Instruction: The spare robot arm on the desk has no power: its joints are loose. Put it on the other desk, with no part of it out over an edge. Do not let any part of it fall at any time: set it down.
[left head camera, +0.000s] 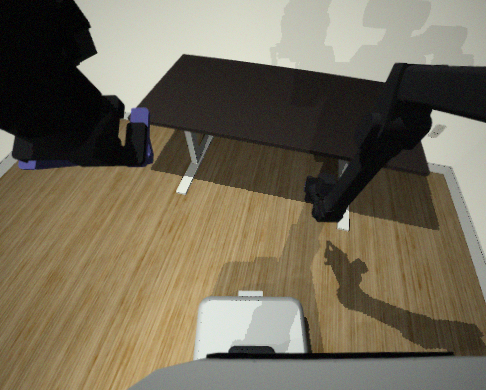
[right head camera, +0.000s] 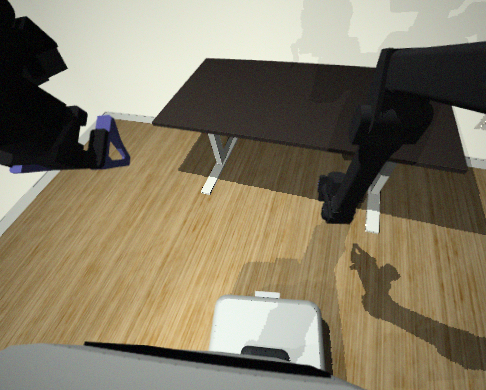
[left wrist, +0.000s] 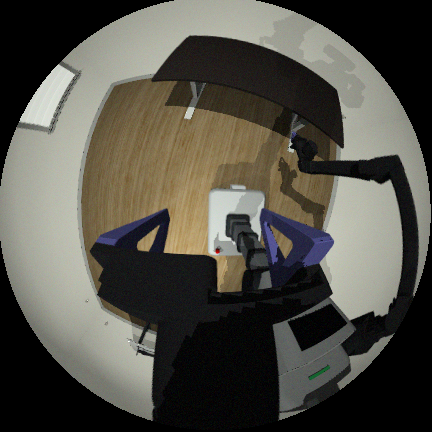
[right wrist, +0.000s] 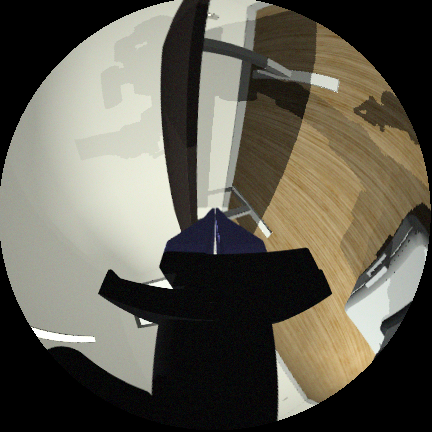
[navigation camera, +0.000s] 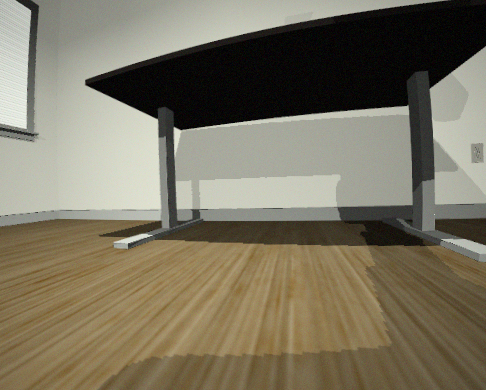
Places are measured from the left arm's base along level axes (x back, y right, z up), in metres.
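Pixels of known places: left gripper, fingertip midpoint: (left head camera: 118, 159) (right head camera: 100, 162) (left wrist: 214, 213); right gripper, fingertip midpoint: (left head camera: 308, 178) (right head camera: 323, 177) (left wrist: 292, 131) (right wrist: 214, 212).
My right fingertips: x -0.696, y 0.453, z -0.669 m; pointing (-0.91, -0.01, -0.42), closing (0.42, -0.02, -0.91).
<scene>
Ahead of a thing's pixels: the offset from my right fingertips to its top centre. "*": to the spot under its first point.
The spare robot arm does not show in any view. One desk with a dark top (left head camera: 240, 100) (right head camera: 260, 100) (left wrist: 235, 65) (navigation camera: 280, 65) stands in front of me; I cannot tell which of the two desks it is. My left gripper (left head camera: 86, 165) (right head camera: 70, 166) (left wrist: 214, 213) is open and empty, pointing down, left of the desk in the head views. My right gripper (left wrist: 292, 131) (right wrist: 214, 212) is shut with its fingertips together and nothing between them. It is close to the desk's near edge, about level with the top, which the right wrist view shows nearly edge-on. Its fingertips are hidden in the head views.
The desk's left leg @(* dz -0.396, dx -0.735, dy -0.656 m) (navigation camera: 169, 170) and right leg @(* dz -0.381, dx -0.428, dy +0.502 m) (navigation camera: 422, 150) have long feet reaching toward me. My white base (left head camera: 250, 320) (right head camera: 267, 322) (left wrist: 217, 200) is on the wooden floor short of the desk. A wall rises behind the desk. A window (left wrist: 47, 97) (navigation camera: 14, 65) is at the left.
</scene>
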